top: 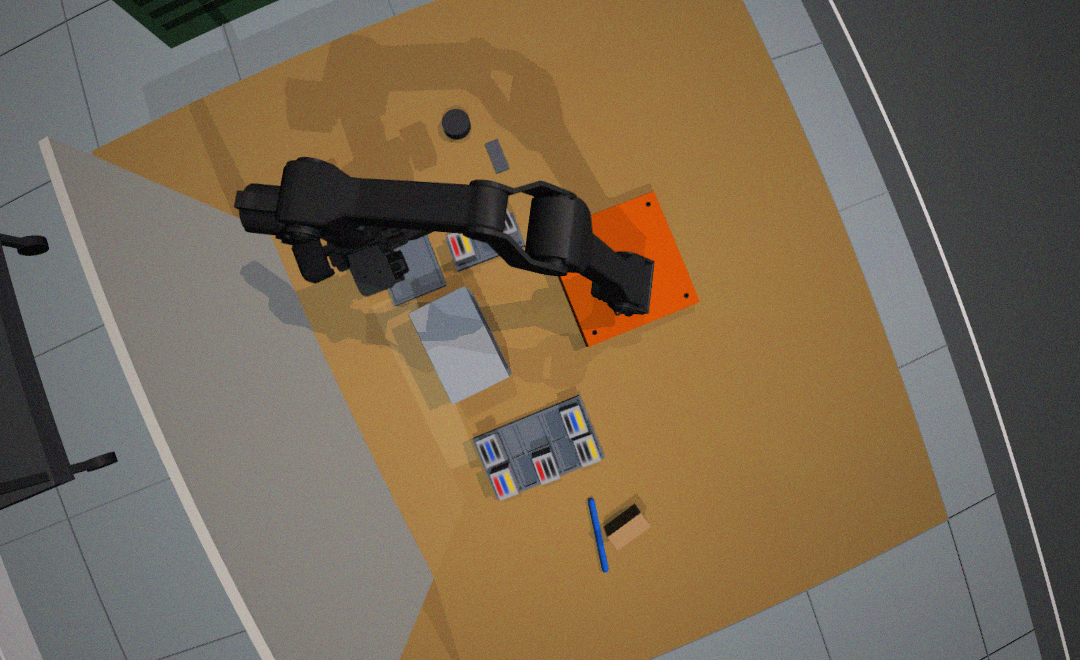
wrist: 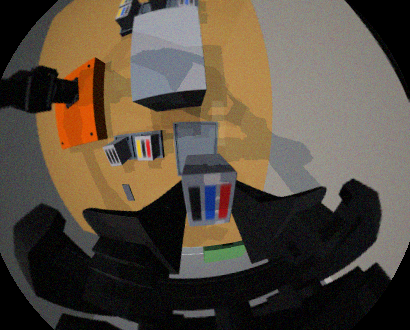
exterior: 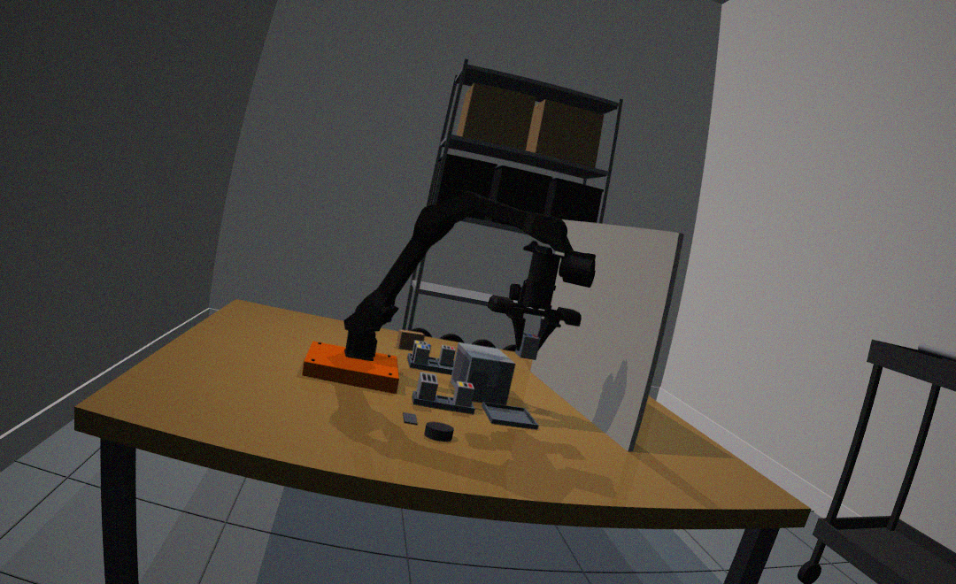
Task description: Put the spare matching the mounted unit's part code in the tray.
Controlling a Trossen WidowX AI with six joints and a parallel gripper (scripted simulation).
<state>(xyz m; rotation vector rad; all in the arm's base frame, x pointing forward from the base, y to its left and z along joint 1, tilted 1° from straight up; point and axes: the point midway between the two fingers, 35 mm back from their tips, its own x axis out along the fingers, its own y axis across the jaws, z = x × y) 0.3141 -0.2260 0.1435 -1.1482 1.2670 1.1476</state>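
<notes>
My gripper tip is now 140 mm above the flat grey tray. Also, from my gripper tip: white panel: 220 mm ahead, 170 mm to the left, 80 mm above; grey spare: 20 mm above; grey box: 190 mm to the left, 100 mm below, 30 mm behind.
</notes>
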